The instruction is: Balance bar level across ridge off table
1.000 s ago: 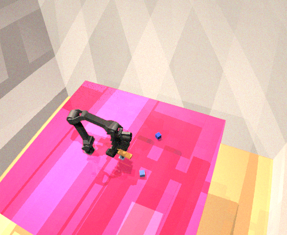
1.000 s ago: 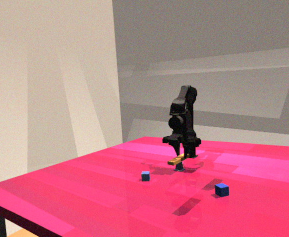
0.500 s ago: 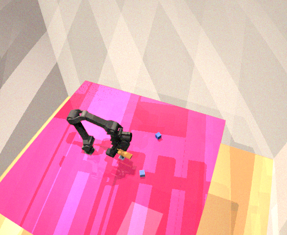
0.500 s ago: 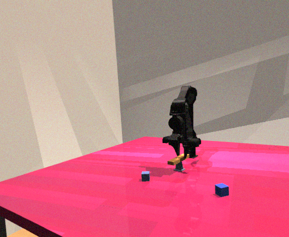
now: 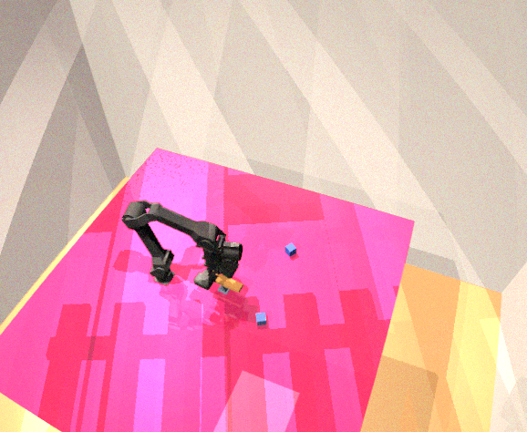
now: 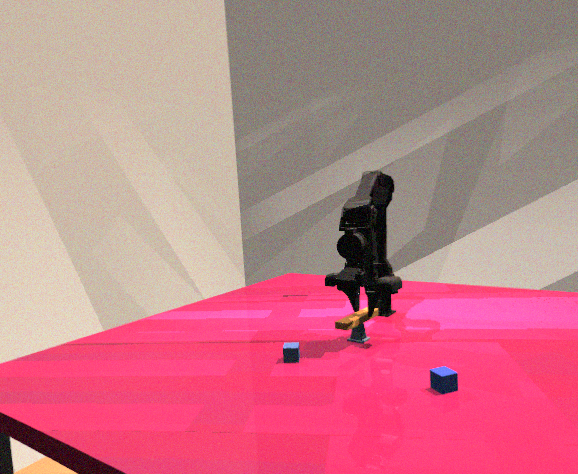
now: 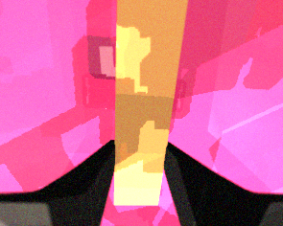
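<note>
Now: gripper tip 3 cm short of the yellow bar. Round my gripper tip: dark blue cube: 25 cm to the left, 20 cm ahead, 3 cm below; light blue cube: 21 cm ahead, 7 cm to the right, 3 cm below.
</note>
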